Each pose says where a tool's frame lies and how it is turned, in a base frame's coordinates. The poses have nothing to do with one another.
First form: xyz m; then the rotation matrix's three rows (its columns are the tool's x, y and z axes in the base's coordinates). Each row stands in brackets.
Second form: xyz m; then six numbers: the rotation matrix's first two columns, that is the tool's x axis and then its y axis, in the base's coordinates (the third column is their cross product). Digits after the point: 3 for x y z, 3 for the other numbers. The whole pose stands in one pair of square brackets.
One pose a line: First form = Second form
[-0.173 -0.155 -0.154], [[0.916 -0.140 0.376], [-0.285 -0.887 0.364], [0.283 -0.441 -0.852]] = [-0.173 -0.155 -0.154 0.916 -0.285 0.283 -0.140 -0.887 -0.441]
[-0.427 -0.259 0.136], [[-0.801 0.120 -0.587], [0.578 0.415 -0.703], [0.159 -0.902 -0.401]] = [-0.427 -0.259 0.136 -0.801 0.578 0.159 0.120 0.415 -0.902]
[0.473 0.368 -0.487], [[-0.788 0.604 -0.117], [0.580 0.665 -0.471], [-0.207 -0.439 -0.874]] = [0.473 0.368 -0.487 -0.788 0.580 -0.207 0.604 0.665 -0.439]
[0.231 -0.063 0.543], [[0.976 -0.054 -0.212], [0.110 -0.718 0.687], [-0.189 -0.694 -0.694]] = [0.231 -0.063 0.543 0.976 0.110 -0.189 -0.054 -0.718 -0.694]
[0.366 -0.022 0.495], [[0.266 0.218 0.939], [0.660 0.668 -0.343], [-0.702 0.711 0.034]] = [0.366 -0.022 0.495 0.266 0.660 -0.702 0.218 0.668 0.711]
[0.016 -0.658 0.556], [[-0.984 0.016 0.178], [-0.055 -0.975 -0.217], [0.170 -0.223 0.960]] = [0.016 -0.658 0.556 -0.984 -0.055 0.170 0.016 -0.975 -0.223]
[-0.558 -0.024 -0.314], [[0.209 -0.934 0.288], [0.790 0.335 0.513], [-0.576 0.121 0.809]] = [-0.558 -0.024 -0.314 0.209 0.790 -0.576 -0.934 0.335 0.121]
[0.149 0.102 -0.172], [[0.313 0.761 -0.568], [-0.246 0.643 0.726], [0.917 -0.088 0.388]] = [0.149 0.102 -0.172 0.313 -0.246 0.917 0.761 0.643 -0.088]
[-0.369 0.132 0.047], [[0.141 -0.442 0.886], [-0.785 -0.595 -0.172], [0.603 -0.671 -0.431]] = [-0.369 0.132 0.047 0.141 -0.785 0.603 -0.442 -0.595 -0.671]
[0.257 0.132 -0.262], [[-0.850 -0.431 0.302], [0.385 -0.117 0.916], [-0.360 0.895 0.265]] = [0.257 0.132 -0.262 -0.850 0.385 -0.360 -0.431 -0.117 0.895]
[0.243 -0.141 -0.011], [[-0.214 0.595 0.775], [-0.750 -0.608 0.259], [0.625 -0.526 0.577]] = [0.243 -0.141 -0.011 -0.214 -0.750 0.625 0.595 -0.608 -0.526]
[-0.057 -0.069 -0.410], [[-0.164 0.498 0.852], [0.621 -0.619 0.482], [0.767 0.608 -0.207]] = [-0.057 -0.069 -0.410 -0.164 0.621 0.767 0.498 -0.619 0.608]
